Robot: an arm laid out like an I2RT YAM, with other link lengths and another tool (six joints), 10 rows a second.
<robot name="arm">
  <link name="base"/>
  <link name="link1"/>
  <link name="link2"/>
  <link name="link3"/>
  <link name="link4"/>
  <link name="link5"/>
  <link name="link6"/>
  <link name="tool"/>
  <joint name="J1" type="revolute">
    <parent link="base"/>
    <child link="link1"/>
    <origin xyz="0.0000 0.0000 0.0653" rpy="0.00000 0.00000 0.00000"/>
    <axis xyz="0 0 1"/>
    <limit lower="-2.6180" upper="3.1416"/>
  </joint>
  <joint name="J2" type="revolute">
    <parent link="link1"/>
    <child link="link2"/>
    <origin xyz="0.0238 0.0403 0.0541" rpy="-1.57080 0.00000 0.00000"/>
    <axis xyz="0 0 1"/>
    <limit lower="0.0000" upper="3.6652"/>
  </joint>
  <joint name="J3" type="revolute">
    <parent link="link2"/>
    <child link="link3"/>
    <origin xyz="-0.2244 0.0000 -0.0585" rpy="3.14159 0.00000 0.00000"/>
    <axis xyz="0 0 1"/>
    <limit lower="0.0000" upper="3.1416"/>
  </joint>
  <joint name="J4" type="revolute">
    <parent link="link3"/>
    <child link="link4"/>
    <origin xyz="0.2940 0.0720 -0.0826" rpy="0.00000 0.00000 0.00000"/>
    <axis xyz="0 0 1"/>
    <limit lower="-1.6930" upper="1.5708"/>
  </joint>
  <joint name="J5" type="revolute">
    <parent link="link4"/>
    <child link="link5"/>
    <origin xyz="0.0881 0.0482 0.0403" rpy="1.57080 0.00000 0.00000"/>
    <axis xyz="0 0 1"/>
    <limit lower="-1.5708" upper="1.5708"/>
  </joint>
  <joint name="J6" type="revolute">
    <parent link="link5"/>
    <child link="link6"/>
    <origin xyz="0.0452 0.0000 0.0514" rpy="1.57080 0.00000 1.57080"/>
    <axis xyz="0 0 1"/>
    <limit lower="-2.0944" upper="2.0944"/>
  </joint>
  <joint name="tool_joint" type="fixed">
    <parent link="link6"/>
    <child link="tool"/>
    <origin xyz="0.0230 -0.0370 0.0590" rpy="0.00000 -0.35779 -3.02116"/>
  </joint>
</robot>
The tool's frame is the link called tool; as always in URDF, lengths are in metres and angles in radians.
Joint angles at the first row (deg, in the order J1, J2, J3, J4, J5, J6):
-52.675 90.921 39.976 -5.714 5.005 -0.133
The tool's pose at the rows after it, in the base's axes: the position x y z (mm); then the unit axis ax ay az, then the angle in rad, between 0 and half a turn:
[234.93, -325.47, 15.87, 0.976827, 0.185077, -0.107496, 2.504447]
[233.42, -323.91, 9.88, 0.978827, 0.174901, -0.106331, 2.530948]
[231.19, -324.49, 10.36, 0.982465, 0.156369, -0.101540, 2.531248]
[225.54, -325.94, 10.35, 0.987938, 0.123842, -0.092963, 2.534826]
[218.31, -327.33, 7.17, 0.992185, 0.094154, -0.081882, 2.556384]
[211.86, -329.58, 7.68, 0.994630, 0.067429, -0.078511, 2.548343]
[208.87, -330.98, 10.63, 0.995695, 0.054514, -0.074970, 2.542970]
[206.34, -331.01, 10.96, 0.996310, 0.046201, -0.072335, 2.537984]
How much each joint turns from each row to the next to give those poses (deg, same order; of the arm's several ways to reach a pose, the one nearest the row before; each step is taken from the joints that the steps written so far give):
-0.135 1.258 0.493 0.047 0.566 1.191
0.051 0.908 0.241 -0.526 -0.229 1.618
-0.106 -0.253 -0.340 0.578 0.111 1.932
-0.508 -0.447 -0.715 1.011 -0.006 3.158
-0.969 -0.072 -0.539 0.421 -0.939 2.880
-0.660 -0.462 -0.860 1.425 0.513 2.064
-0.381 -0.748 -0.360 0.282 0.081 0.955
-0.248 -0.433 -0.619 0.712 0.056 0.588

